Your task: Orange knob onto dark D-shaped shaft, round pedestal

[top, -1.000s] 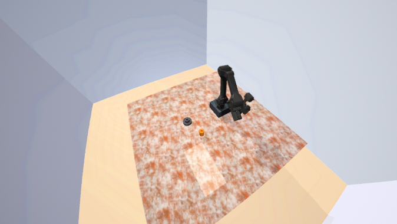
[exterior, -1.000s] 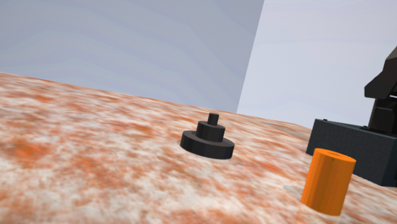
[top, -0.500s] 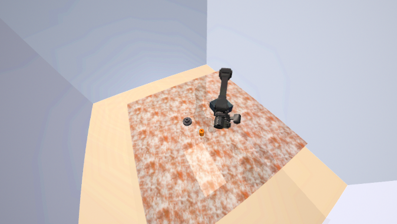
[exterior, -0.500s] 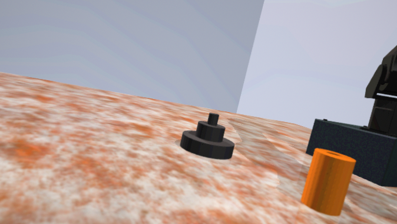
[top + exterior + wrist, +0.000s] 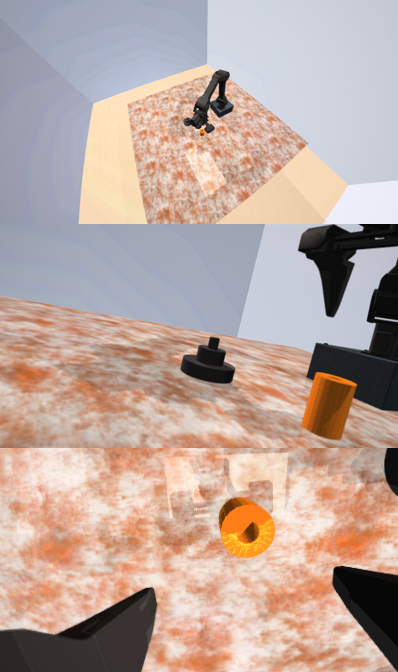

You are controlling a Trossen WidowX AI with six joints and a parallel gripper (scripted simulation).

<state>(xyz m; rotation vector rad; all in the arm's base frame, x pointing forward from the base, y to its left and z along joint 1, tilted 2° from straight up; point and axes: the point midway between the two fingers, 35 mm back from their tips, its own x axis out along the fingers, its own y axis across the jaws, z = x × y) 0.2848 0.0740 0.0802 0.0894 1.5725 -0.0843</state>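
The orange knob lies 100 mm below my gripper tip, 10 mm to the right of it and 10 mm ahead of it. From my gripper tip the other things lie so: pedestal 200 mm to the right, 100 mm below, 30 mm ahead.
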